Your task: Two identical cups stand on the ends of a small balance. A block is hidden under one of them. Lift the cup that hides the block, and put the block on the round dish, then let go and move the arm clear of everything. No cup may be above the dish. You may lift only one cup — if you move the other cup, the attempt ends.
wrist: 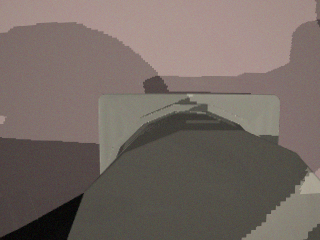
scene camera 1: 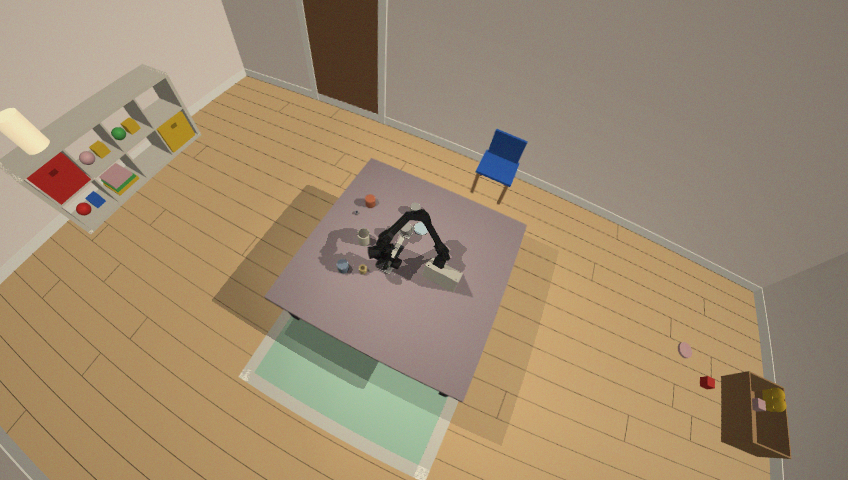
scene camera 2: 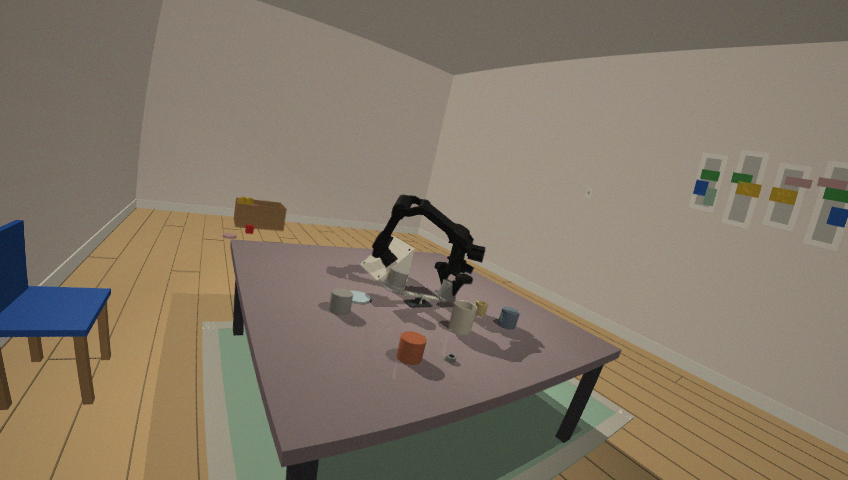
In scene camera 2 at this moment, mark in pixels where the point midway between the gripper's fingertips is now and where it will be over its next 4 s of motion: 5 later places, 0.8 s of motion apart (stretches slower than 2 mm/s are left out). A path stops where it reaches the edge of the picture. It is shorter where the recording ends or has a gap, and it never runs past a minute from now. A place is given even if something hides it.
My gripper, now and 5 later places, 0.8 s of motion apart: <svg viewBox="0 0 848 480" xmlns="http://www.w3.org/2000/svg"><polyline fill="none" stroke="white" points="448,292 449,286 450,280 454,272 455,265 456,266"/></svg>
